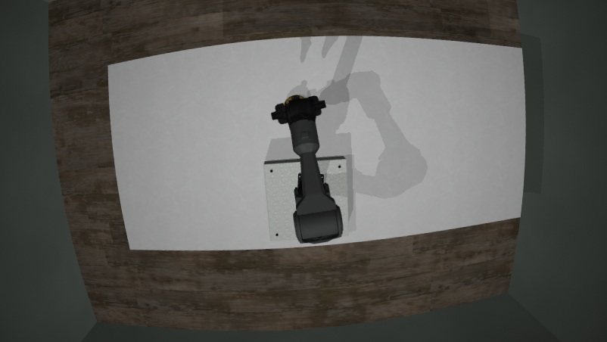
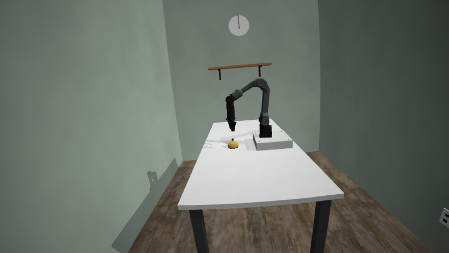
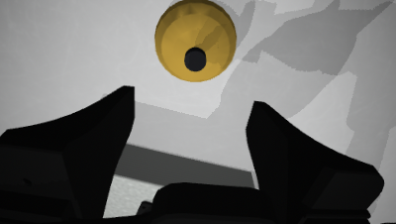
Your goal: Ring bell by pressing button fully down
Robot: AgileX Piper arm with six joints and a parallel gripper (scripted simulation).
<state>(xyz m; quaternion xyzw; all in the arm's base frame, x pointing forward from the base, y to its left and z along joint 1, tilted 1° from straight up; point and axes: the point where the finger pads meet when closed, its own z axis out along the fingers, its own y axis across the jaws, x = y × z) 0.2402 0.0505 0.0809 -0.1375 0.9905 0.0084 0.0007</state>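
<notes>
Now: the bell button 80 mm below my hand. Also, from my hand: bell: 100 mm below.
</notes>
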